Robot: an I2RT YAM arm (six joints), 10 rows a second.
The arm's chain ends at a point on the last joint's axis. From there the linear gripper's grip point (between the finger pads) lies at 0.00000 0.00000 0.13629 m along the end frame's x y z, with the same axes.
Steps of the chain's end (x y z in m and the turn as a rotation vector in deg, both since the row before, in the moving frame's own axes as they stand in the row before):
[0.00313, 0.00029, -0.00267, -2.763, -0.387, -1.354]
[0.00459, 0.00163, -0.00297, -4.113, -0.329, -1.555]
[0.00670, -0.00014, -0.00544, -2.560, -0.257, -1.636]
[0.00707, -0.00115, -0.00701, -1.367, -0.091, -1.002]
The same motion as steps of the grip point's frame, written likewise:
[0.00229, 0.00687, -0.00283, -2.763, -0.387, -1.354]
[0.00394, 0.01141, -0.00332, -4.113, -0.329, -1.555]
[0.00618, 0.00596, -0.00558, -2.560, -0.257, -1.636]
[0.00688, 0.00210, -0.00705, -1.367, -0.091, -1.002]

